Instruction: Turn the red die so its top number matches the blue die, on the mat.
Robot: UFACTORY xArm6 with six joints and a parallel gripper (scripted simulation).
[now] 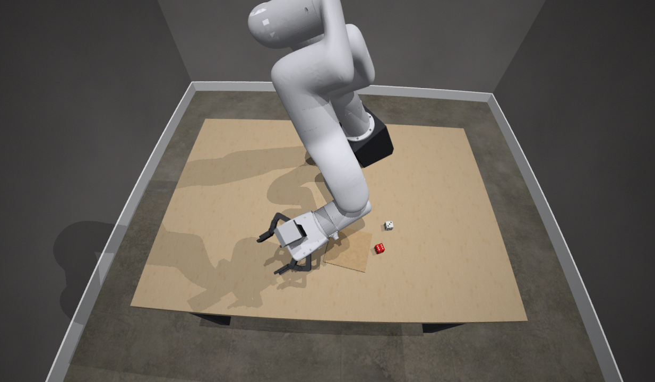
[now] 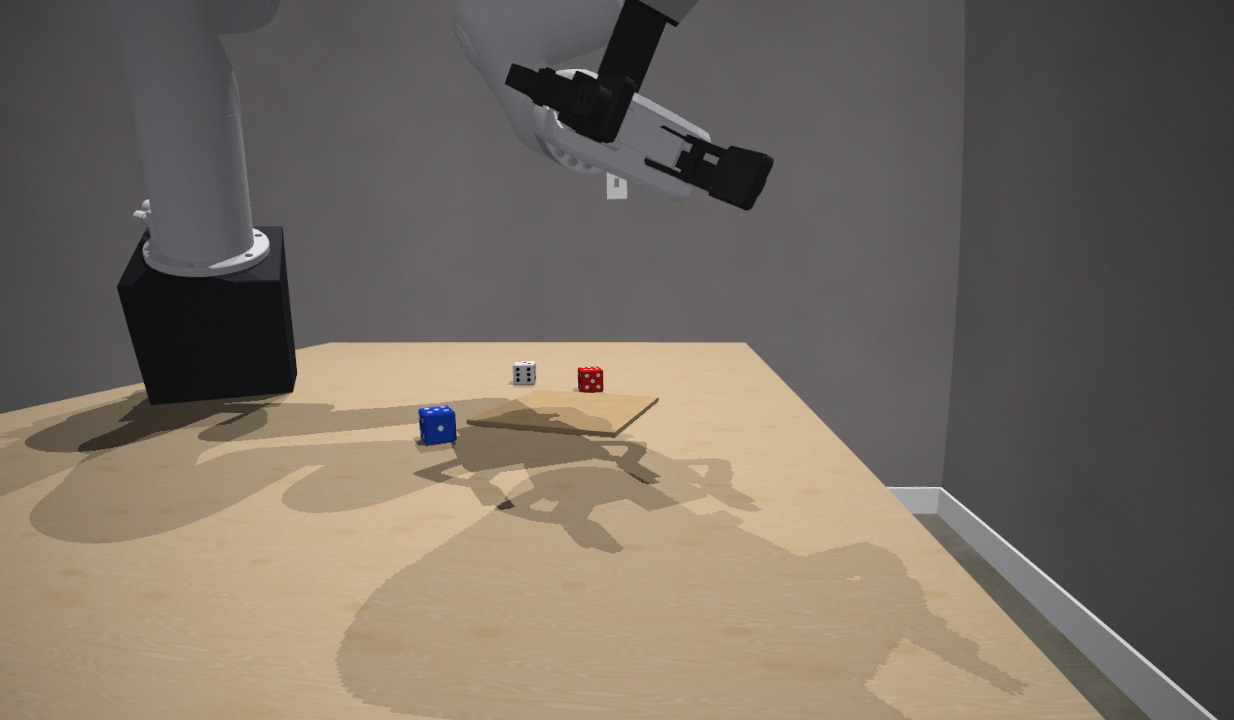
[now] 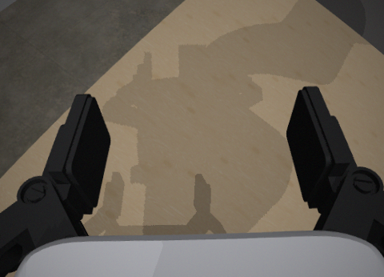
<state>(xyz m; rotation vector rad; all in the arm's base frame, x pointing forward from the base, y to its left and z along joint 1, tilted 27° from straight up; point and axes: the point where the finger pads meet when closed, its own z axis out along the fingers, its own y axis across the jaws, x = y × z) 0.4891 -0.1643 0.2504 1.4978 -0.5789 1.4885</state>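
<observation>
Now: hand 20 cm past the blue die, 12 cm to the right of it and 18 cm above it. Also, from my hand: mat 11 cm behind, 22 cm to the left, 19 cm below; red die 10 cm behind, 32 cm to the left, 18 cm below; white die 19 cm behind, 36 cm to the left, 18 cm below.
</observation>
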